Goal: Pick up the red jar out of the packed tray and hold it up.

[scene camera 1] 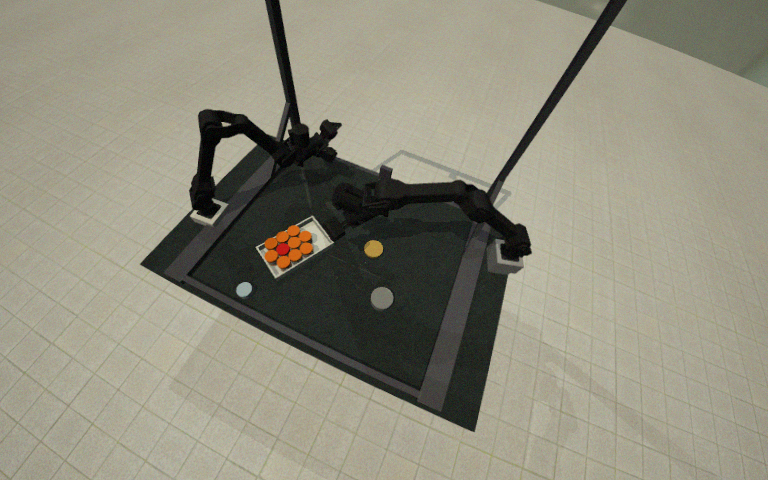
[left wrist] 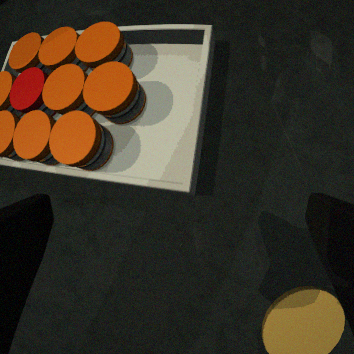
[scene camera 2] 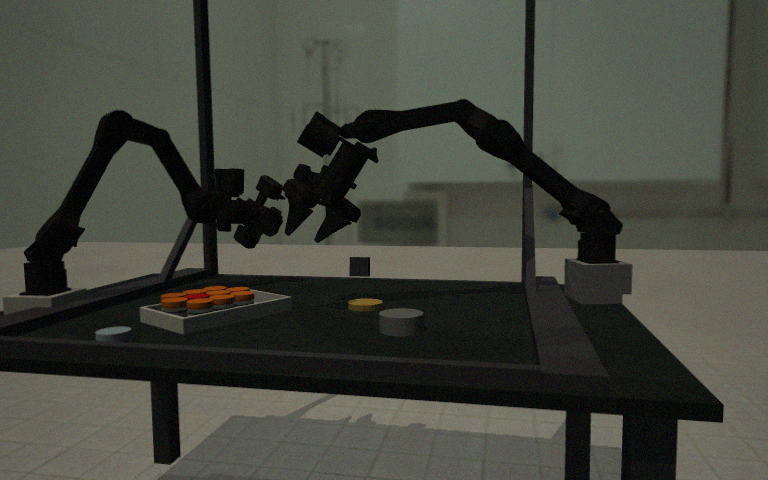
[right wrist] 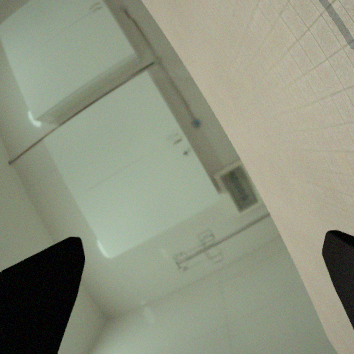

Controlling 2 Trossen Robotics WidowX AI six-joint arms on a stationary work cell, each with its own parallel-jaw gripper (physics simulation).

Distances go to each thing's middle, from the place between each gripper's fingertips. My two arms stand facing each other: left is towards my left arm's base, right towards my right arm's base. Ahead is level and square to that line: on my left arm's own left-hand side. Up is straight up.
Labels:
Right now the grey cylinder [scene camera 2: 401, 322] is 18 cm to the left of my left hand, 18 cm ahead of it and 13 cm below it.
Now: the grey cylinder 60 cm ahead of my right hand, 28 cm to the left of it and 16 cm below it.

